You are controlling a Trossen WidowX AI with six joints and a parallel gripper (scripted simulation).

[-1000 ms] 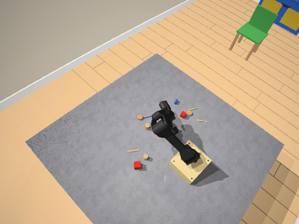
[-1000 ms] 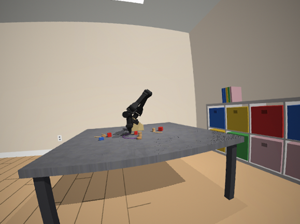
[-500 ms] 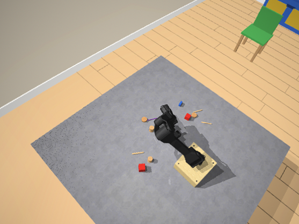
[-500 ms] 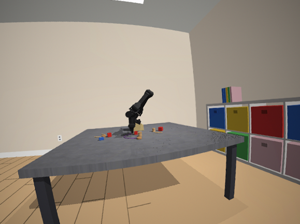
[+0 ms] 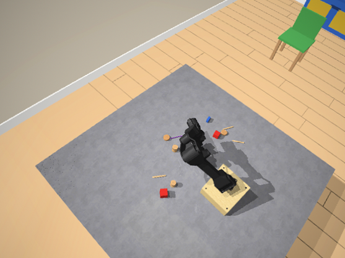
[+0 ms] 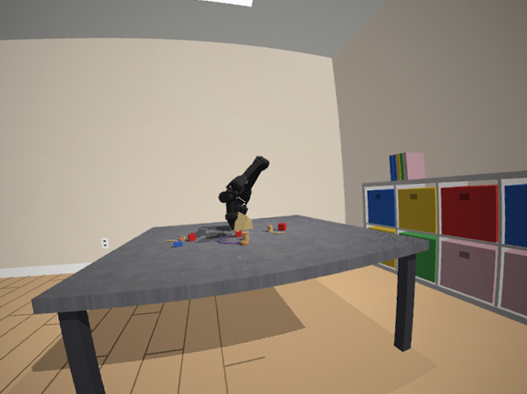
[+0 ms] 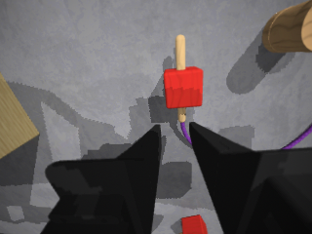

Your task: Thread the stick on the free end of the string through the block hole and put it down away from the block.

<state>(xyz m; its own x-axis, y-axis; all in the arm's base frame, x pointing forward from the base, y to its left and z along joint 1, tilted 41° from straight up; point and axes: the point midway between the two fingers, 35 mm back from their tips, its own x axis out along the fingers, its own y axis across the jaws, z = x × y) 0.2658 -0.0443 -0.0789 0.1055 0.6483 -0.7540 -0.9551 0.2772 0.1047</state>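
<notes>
The red wooden block is 20 mm ahead of my gripper tip, 30 mm to the left of it and 20 mm below it. From my gripper tip the other things lie so: round wooden button (200 mm ahead, 30 mm below); then wooden cylinder (110 mm ahead, 40 mm to the left, 20 mm below); then stick on the string (10 mm ahead, 10 mm to the left, 20 mm below).
</notes>
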